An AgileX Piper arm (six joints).
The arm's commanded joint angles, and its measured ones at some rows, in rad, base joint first. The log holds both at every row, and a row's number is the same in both.
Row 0, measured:
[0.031 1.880 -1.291 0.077 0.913 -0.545]
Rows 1 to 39, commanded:
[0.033 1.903 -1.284 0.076 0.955 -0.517]
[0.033 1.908 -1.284 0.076 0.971 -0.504]
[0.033 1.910 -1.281 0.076 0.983 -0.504]
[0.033 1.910 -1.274 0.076 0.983 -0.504]
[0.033 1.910 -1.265 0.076 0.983 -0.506]
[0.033 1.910 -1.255 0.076 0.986 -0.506]
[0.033 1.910 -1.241 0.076 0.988 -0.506]
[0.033 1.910 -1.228 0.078 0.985 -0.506]
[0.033 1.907 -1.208 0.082 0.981 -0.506]
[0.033 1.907 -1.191 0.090 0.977 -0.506]
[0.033 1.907 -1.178 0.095 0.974 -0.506]
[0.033 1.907 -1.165 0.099 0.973 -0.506]
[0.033 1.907 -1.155 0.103 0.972 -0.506]
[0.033 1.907 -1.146 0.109 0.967 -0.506]
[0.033 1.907 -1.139 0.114 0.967 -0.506]
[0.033 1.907 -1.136 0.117 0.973 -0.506]
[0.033 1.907 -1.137 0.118 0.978 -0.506]
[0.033 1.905 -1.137 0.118 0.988 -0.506]
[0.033 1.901 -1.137 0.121 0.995 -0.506]
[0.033 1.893 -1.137 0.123 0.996 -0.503]
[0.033 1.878 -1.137 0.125 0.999 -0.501]
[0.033 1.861 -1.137 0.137 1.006 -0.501]
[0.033 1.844 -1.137 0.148 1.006 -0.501]
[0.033 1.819 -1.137 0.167 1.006 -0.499]
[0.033 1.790 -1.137 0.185 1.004 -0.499]
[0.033 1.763 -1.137 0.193 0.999 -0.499]
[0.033 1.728 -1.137 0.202 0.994 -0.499]
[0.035 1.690 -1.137 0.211 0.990 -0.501]
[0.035 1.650 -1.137 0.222 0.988 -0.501]
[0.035 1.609 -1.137 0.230 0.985 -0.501]
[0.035 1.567 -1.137 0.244 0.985 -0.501]
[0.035 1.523 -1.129 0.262 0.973 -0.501]
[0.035 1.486 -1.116 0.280 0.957 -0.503]
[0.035 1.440 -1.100 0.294 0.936 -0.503]
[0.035 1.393 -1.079 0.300 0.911 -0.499]
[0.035 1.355 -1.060 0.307 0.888 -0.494]
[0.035 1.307 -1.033 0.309 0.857 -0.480]
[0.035 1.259 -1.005 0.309 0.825 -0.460]
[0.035 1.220 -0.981 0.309 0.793 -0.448]
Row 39, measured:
[0.032 1.369 -1.065 0.298 0.891 -0.488]
